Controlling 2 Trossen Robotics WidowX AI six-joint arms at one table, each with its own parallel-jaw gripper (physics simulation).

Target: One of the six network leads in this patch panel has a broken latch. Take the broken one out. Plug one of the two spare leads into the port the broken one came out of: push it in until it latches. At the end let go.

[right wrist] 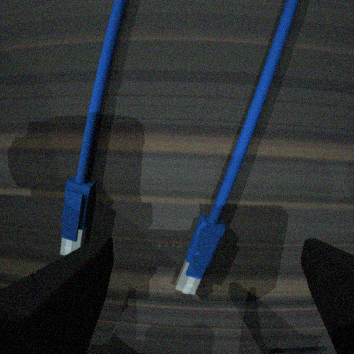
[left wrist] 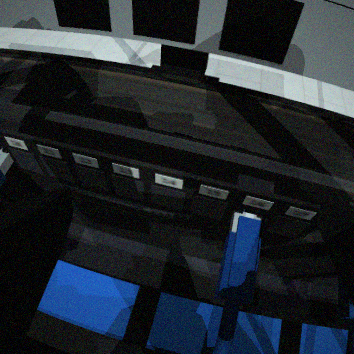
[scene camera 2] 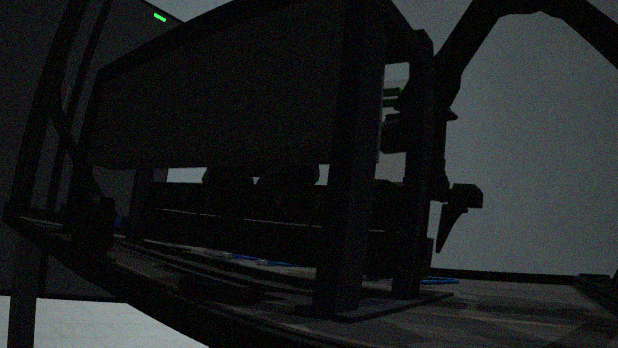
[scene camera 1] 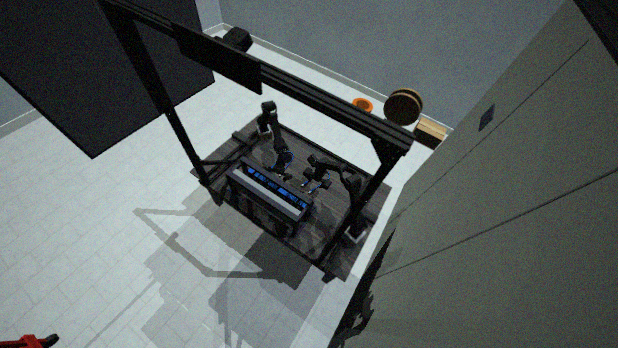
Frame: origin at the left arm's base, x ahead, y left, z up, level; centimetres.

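Seen in the pictures: left gripper, between the fingertips: [left wrist: 200, 206] [scene camera 2: 228, 183] [scene camera 1: 272, 185]; right gripper, between the fingertips: [right wrist: 209, 250] [scene camera 1: 314, 184]; left arm's base, origin of its link: [scene camera 1: 263, 128]; right arm's base, origin of its link: [scene camera 1: 355, 231].
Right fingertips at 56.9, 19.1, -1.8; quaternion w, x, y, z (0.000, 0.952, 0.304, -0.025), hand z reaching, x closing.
Observation:
Pixels of each thing's middle, then the offset from my right fingertips to it, as dx, dy, dz. "pt": a spot on its surface instead. Level surfaces: height alone.
- dark patch panel, middle of its body: [left wrist: 124, 65] [scene camera 2: 230, 161] [scene camera 1: 273, 191] +1.0, -28.4, +8.0
- blue lead, a spot on its surface: [left wrist: 242, 246] pt -6.5, -28.3, +4.3
- wooden table, height of its surface: dz -5.2
- rack post, middle of its body: [scene camera 2: 357, 125] +26.3, -23.8, +7.0
The dark patch panel [scene camera 1: 267, 194] [left wrist: 197, 154] stands at the table's front, with small numbered labels over its ports. In the left wrist view one blue lead [left wrist: 242, 246] is plugged in under the label second from the right. My left gripper [scene camera 1: 284, 175] is open and empty, close behind the panel. Two blue spare leads [right wrist: 71, 218] [right wrist: 201, 251] lie side by side on the wooden table [right wrist: 211, 88]. They also show in scene camera 1 [scene camera 1: 303, 184] [scene camera 1: 315, 188]. My right gripper [scene camera 1: 314, 179] [right wrist: 209, 250] is open and empty, its fingers either side of the right-hand spare's plug.
A black frame [scene camera 1: 328, 103] spans the table, with posts [scene camera 1: 187, 145] [scene camera 1: 373, 186] at both sides. Blue blocks [left wrist: 88, 298] sit below the ports. Scene camera 2 is very dark; a rack post [scene camera 2: 345, 207] blocks most of it. Cable loops [scene camera 2: 439, 280] lie on the table.

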